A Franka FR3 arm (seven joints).
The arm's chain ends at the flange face. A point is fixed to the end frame.
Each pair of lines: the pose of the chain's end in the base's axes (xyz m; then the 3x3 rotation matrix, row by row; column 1 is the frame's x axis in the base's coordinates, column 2 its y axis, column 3 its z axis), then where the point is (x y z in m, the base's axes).
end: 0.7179 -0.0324 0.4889; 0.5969 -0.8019 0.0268; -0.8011 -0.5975 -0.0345; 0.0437 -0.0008 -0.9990
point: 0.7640 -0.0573 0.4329
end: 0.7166 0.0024 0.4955; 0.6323 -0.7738 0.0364; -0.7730 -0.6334 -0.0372; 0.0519 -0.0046 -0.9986
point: 0.7642 -0.0206 0.4400
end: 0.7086 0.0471 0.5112; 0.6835 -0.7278 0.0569; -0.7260 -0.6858 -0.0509; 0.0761 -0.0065 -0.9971
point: 0.7587 0.0266 0.4569
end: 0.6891 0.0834 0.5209; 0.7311 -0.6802 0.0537; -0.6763 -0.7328 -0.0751; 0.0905 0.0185 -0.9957
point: 0.7401 0.0647 0.4668
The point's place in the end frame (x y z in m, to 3 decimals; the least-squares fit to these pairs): 0.045 -0.022 0.058
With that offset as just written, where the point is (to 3 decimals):
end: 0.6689 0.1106 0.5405; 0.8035 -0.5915 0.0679; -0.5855 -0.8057 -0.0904; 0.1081 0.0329 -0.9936
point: 0.722 0.097 0.487
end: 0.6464 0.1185 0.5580; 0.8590 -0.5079 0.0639; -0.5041 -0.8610 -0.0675; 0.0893 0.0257 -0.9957
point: 0.700 0.111 0.504
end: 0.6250 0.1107 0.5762; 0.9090 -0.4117 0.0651; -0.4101 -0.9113 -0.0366; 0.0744 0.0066 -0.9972
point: 0.679 0.110 0.522
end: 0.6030 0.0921 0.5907; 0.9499 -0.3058 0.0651; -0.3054 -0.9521 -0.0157; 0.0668 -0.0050 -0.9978
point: 0.656 0.098 0.536
